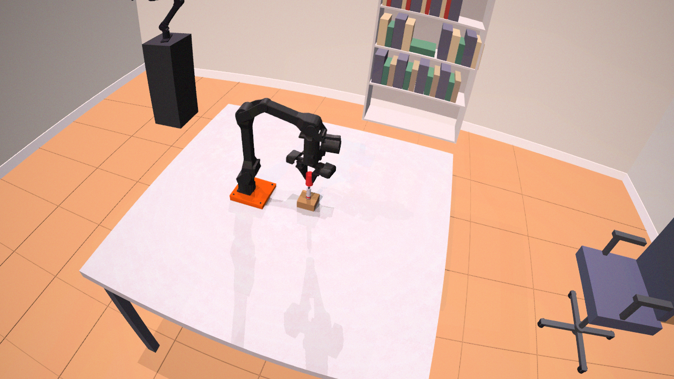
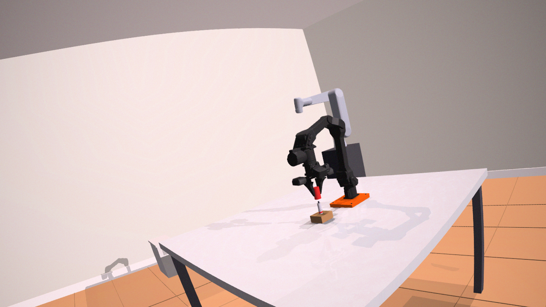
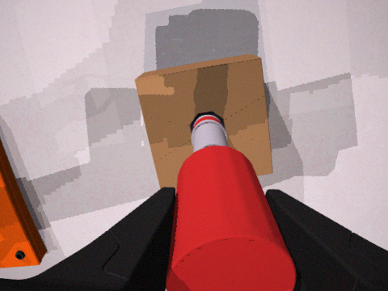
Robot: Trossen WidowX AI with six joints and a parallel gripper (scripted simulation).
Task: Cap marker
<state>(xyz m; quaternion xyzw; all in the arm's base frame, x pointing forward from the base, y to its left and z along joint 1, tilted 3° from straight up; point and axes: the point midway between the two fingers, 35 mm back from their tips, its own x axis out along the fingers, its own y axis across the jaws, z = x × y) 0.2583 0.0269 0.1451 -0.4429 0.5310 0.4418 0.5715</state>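
Now: the tan holder block 100 mm below my gripper tip. Also, from my gripper tip: red cap: 10 mm above.
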